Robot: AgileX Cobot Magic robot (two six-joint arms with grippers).
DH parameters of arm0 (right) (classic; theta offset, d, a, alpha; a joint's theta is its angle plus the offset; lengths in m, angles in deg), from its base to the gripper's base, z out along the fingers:
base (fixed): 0 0 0 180
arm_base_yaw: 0 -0.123 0 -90
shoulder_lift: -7.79 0 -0.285 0
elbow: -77.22 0 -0.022 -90
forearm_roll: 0 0.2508 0 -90
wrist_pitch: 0 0 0.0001 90
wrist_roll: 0 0.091 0 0
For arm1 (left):
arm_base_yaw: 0 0.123 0 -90
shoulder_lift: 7.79 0 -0.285 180
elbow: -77.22 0 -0.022 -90
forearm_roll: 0 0.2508 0 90
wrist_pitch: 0 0 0.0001 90
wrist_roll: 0 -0.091 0 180
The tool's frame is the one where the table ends.
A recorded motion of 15 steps. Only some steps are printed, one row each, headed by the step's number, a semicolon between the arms.
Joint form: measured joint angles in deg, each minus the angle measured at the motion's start. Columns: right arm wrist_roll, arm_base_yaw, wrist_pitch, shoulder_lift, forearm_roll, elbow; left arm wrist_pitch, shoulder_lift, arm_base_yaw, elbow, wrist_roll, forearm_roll.
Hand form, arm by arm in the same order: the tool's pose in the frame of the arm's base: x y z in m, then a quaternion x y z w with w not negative. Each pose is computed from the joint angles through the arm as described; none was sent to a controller.
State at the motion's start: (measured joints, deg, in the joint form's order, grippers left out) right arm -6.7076 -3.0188 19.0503 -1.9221 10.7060 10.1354; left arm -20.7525 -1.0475 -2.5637 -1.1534 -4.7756 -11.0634
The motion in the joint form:
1: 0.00 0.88 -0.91 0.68 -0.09 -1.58; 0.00 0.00 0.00 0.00 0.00 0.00
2: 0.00 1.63 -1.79 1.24 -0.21 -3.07; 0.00 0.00 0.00 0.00 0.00 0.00
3: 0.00 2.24 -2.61 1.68 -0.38 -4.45; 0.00 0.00 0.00 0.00 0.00 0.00
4: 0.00 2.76 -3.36 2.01 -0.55 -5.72; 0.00 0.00 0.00 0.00 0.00 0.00
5: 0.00 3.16 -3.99 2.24 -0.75 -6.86; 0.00 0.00 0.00 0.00 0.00 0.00
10: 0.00 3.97 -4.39 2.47 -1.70 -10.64; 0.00 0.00 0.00 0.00 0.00 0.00
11: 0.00 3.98 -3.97 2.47 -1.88 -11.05; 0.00 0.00 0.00 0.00 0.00 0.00
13: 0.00 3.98 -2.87 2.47 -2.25 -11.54; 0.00 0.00 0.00 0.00 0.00 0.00
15: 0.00 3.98 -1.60 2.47 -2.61 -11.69; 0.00 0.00 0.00 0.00 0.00 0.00
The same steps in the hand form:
1: 0.0491 0.0071 0.2338 -0.01119 0.74035 0.05363 0.66998; 0.0521 -0.0085 0.1754 -0.00040 0.79589 -0.06999 0.60139
2: 0.0499 0.0061 0.2270 -0.00564 0.74082 0.04763 0.66999; 0.0521 -0.0085 0.1754 -0.00040 0.79589 -0.06999 0.60139
3: 0.0508 0.0053 0.2207 -0.00132 0.74167 0.04211 0.66944; 0.0521 -0.0085 0.1754 -0.00040 0.79589 -0.06999 0.60139
4: 0.0517 0.0046 0.2147 0.00231 0.74289 0.03719 0.66838; 0.0521 -0.0085 0.1754 -0.00040 0.79589 -0.06999 0.60139
5: 0.0525 0.0040 0.2092 0.00485 0.74461 0.03286 0.66667; 0.0521 -0.0085 0.1754 -0.00040 0.79589 -0.06999 0.60139
10: 0.0549 0.0027 0.1878 0.00691 0.76290 0.02109 0.64614; 0.0521 -0.0085 0.1754 -0.00040 0.79589 -0.06999 0.60139
11: 0.0550 0.0027 0.1847 0.00583 0.76758 0.02012 0.64061; 0.0521 -0.0085 0.1754 -0.00040 0.79589 -0.06999 0.60139
13: 0.0548 0.0028 0.1801 0.00321 0.77643 0.01842 0.62993; 0.0521 -0.0085 0.1754 -0.00040 0.79589 -0.06999 0.60139
15: 0.0545 0.0029 0.1773 0.00046 0.78419 0.01688 0.62029; 0.0521 -0.0085 0.1754 -0.00040 0.79589 -0.06999 0.60139

